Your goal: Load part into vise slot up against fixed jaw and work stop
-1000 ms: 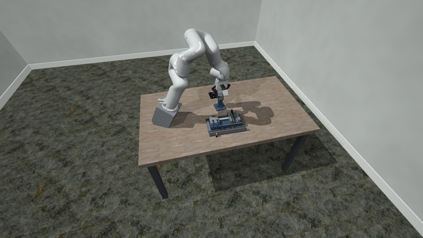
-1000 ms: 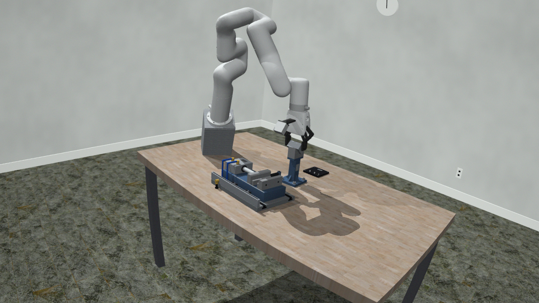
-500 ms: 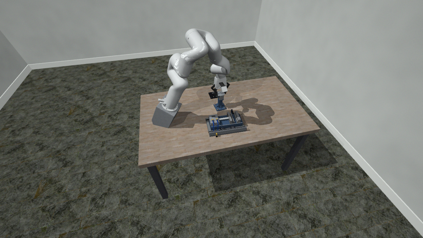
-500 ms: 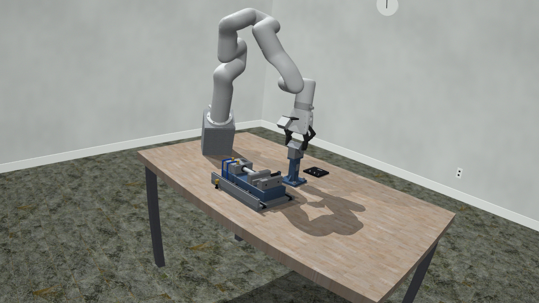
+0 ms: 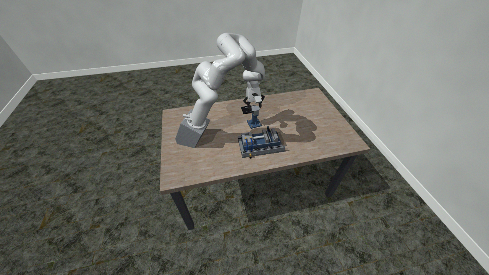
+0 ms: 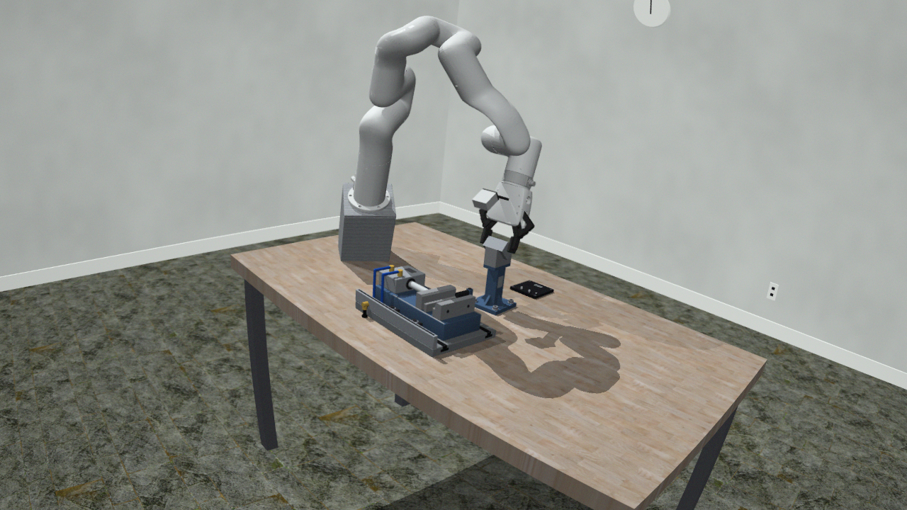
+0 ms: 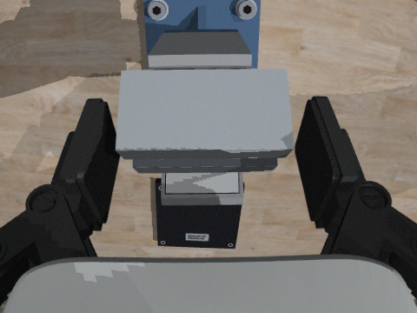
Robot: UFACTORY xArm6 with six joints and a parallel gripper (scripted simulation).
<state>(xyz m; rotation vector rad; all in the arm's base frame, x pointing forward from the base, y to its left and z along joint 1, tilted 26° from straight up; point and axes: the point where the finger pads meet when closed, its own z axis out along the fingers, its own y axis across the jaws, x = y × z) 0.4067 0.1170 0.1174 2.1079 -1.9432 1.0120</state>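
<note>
Right now my hand is 1 cm above the grey block. From my hand the other things lie so: cylinder rod (3 cm behind, 22 cm to the right, 9 cm below); dark work stop rod (6 cm ahead, 18 cm to the right, 8 cm below); blue v-block stand (11 cm below).
</note>
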